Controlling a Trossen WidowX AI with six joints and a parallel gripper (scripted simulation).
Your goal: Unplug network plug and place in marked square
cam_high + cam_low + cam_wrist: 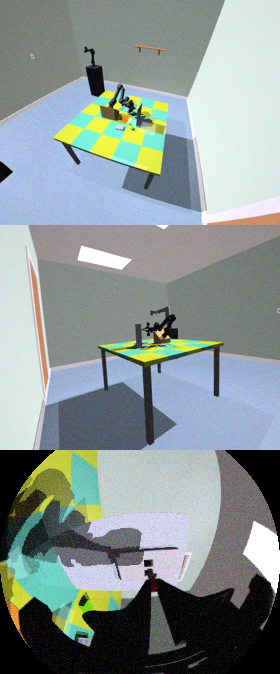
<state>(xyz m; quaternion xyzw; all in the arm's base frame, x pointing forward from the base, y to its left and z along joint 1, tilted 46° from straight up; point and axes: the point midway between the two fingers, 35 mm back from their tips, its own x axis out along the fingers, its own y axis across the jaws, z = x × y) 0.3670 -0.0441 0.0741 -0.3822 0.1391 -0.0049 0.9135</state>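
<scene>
The orange square is 23 cm below my gripper tip, 16 cm behind it and 1 cm to the right of it. Round my gripper tip: grey panel (9 cm below, 7 cm ahead, 1 cm to the right); red plug (1 cm ahead).
</scene>
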